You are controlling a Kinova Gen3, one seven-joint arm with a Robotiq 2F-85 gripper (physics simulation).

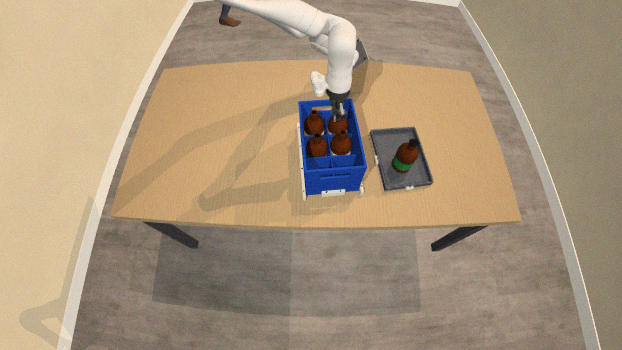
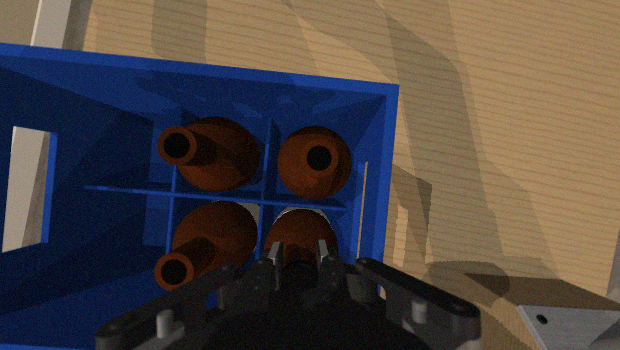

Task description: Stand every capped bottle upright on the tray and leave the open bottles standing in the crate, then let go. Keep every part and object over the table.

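Frame: origin at the arm's base, x ahead, y left, z up, level; millimetres.
Seen in the pictures: gripper, fingertip midpoint: (image 1: 335, 117) (image 2: 300, 252).
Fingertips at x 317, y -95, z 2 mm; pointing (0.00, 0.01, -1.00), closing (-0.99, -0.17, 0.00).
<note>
Pixels of each thing's top centre, then the offset from my fingertips to it. "*": a spot on its surface instead.
- blue crate, top centre: (image 2: 163, 213) (image 1: 330, 131) dx +87, dy -27, dz +37 mm
- back right capped bottle, top centre: (image 2: 300, 284) (image 1: 339, 111) dx -2, dy +12, dz +25 mm
- dark grey tray, surface spot: (image 1: 388, 142) * dx +26, dy +217, dz -133 mm
The blue crate (image 1: 320, 183) (image 2: 250, 73) holds several brown bottles in separate compartments. Three have open necks: the back left one (image 1: 314, 125) (image 2: 305, 185), the front left one (image 1: 317, 147) (image 2: 225, 170) and the front right one (image 1: 341, 145) (image 2: 220, 230). The back right capped bottle (image 1: 338, 127) (image 2: 300, 230) stands in its compartment; its dark cap is mostly hidden by the gripper. My gripper (image 1: 339, 118) (image 2: 300, 252) is shut on this bottle's neck. Another capped bottle (image 1: 405, 157), with a green label, stands upright on the dark grey tray (image 1: 388, 142), right of the crate.
White strips (image 1: 301, 165) stand along the crate's left and front sides. Small white blocks (image 1: 410, 188) sit at the tray's edges. A grey metal-faced block (image 1: 361, 52) (image 2: 565, 322) stands behind the crate. The crate's walls and dividers surround the held bottle.
</note>
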